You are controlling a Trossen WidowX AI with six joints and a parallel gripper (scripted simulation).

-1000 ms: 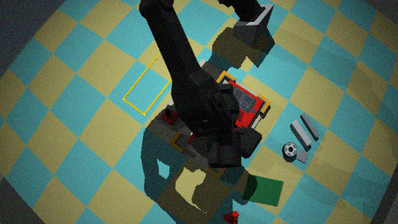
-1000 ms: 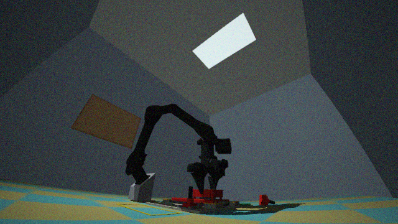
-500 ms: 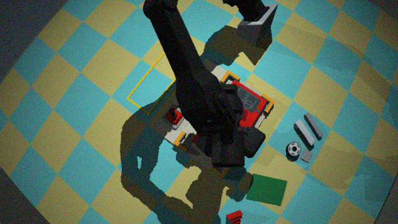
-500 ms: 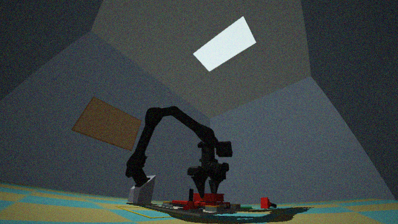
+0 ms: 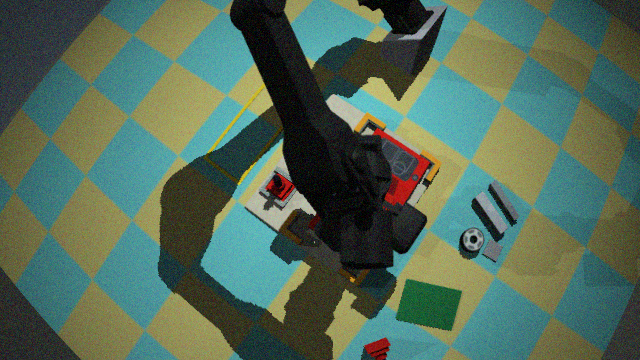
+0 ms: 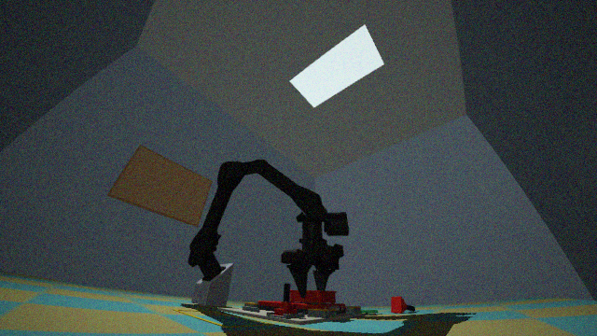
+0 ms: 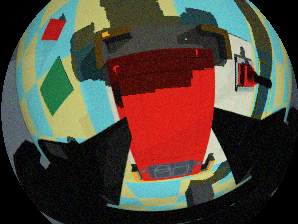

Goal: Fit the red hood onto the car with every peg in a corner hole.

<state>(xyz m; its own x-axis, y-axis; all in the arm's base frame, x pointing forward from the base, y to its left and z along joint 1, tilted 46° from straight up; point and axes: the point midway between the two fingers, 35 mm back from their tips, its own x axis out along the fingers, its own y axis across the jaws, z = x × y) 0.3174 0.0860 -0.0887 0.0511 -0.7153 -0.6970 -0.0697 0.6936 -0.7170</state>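
The red hood lies 1 cm above my gripper tip. The rest, counted from my gripper tip: grey engine block (1 cm below); then jig (3 cm to the right, 3 cm below, 2 cm behind).
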